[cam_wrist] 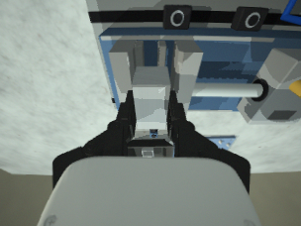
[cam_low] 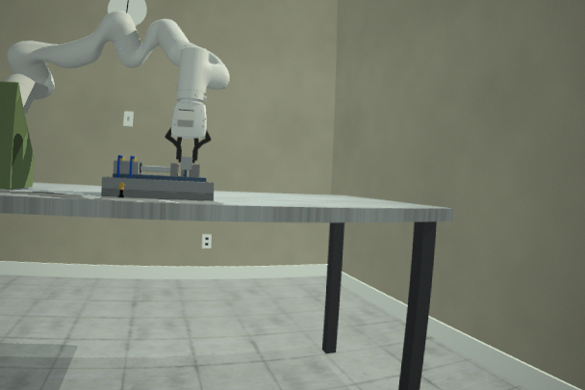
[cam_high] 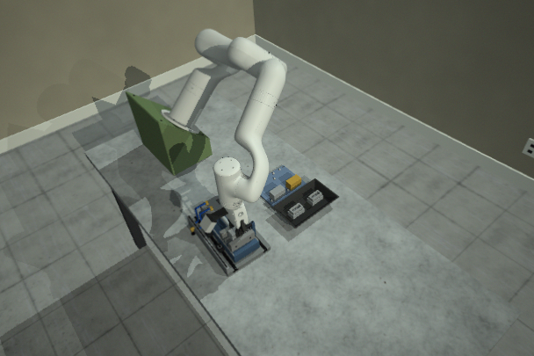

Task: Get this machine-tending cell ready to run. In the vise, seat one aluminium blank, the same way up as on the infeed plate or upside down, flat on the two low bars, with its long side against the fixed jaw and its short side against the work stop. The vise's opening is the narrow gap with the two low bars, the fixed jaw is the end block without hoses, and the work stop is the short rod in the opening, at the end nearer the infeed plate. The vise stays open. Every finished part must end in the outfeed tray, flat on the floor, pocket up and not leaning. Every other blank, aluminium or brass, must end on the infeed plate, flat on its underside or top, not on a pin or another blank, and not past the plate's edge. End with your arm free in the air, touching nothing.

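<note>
Now: hand 2 cm above the aluminium blank. Also, from my hand: moving jaw (4 cm below, 3 cm behind); then cylinder rod (9 cm behind, 4 cm below, 1 cm to the left); then fixed jaw (4 cm below, 3 cm ahead).
</note>
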